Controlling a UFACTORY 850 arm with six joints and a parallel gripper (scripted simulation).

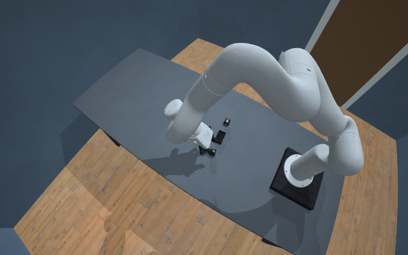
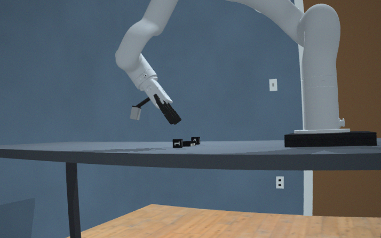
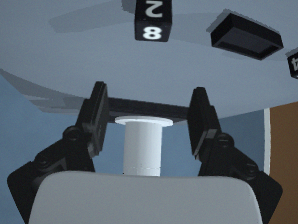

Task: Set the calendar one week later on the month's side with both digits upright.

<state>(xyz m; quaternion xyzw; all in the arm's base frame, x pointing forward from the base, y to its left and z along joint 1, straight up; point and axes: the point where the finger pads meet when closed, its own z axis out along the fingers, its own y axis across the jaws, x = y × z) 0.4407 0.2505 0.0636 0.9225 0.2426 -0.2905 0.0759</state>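
Now: the calendar cube 9 cm below my hand, 1 cm to the right of it and 1 cm behind it. Round my hand: black tray (11 cm to the right, 9 cm below, 2 cm ahead).
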